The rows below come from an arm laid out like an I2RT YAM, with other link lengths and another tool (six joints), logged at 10 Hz.
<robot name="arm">
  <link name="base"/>
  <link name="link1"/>
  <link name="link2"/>
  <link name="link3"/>
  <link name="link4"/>
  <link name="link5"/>
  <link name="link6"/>
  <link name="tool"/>
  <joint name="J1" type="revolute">
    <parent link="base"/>
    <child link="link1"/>
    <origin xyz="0 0 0.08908"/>
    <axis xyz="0 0 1"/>
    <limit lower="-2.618" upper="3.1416"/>
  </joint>
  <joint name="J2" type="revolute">
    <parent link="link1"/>
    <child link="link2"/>
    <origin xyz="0.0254 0.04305 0.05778" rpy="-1.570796 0 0"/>
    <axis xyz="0 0 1"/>
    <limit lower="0" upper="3.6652"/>
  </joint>
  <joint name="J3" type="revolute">
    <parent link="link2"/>
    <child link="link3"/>
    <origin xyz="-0.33 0 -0.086" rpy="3.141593 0 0"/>
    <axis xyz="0 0 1"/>
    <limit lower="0" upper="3.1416"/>
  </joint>
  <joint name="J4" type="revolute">
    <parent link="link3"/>
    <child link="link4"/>
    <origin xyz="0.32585 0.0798 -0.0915"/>
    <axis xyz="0 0 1"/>
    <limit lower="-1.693" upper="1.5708"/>
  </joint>
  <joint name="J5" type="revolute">
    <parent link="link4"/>
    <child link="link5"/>
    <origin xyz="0.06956 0.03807 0.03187" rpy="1.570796 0 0"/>
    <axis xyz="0 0 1"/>
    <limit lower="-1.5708" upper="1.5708"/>
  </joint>
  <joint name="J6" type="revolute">
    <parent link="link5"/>
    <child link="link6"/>
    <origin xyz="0.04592 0 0.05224" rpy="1.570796 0 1.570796"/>
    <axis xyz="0 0 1"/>
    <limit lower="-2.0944" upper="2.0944"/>
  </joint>
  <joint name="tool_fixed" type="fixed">
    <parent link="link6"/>
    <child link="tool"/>
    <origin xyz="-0.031 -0.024 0.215" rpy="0 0.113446 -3.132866"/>
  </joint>
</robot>
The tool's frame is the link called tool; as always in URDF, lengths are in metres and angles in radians.
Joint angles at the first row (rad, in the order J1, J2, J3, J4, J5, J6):
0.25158, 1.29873, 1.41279, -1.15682, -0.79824, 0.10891
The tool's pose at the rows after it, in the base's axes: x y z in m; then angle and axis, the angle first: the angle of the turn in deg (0 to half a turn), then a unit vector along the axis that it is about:
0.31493 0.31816 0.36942 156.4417 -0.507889 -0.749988 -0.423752
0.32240 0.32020 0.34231 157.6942 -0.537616 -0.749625 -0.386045
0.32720 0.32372 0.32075 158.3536 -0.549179 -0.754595 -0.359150
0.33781 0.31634 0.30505 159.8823 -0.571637 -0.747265 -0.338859
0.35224 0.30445 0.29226 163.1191 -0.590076 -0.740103 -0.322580
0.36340 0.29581 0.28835 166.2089 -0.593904 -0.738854 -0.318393
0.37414 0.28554 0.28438 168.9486 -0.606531 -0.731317 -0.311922
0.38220 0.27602 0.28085 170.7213 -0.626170 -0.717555 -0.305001
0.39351 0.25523 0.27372 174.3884 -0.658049 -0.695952 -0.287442
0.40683 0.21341 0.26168 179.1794 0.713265 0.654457 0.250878
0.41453 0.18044 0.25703 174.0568 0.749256 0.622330 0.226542
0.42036 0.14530 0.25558 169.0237 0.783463 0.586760 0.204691
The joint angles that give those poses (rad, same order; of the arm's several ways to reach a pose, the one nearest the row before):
0.30269, 1.31858, 1.41278, -1.14232, -0.72348, 0.14399
0.34656, 1.35098, 1.41278, -1.14272, -0.63268, 0.19855
0.37633, 1.38609, 1.41279, -1.14156, -0.58041, 0.21459
0.37861, 1.40592, 1.41278, -1.14233, -0.52777, 0.24356
0.37860, 1.41698, 1.41280, -1.13319, -0.45568, 0.26607
0.37822, 1.41699, 1.41280, -1.11716, -0.40304, 0.26645
0.37748, 1.41698, 1.41316, -1.10684, -0.34924, 0.28631
0.37709, 1.41700, 1.41319, -1.10342, -0.30575, 0.32597
0.37709, 1.41586, 1.41358, -1.10991, -0.21801, 0.38396
0.37632, 1.41585, 1.41358, -1.14005, -0.06199, 0.48733
0.37479, 1.41585, 1.41394, -1.16331, 0.05359, 0.56095
0.36603, 1.41585, 1.41394, -1.18810, 0.16194, 0.63421

